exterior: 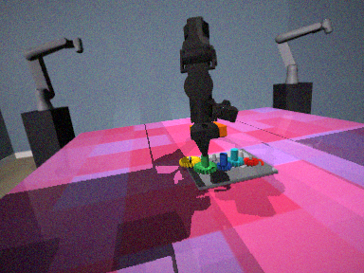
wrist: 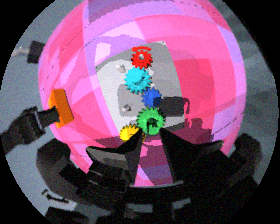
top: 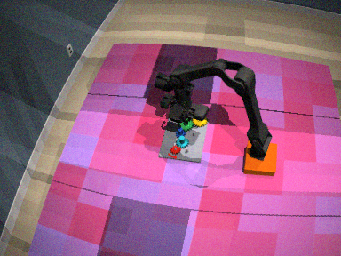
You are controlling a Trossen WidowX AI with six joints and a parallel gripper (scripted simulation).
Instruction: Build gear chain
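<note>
My gripper tip is now 3 cm above the green gear. Also, from my gripper tip: blue gear: 1 cm ahead, 5 cm to the left, 3 cm below; yellow gear: 4 cm behind, 4 cm to the right, 3 cm below; teal gear: 2 cm behind, 9 cm to the left, 3 cm below.
</note>
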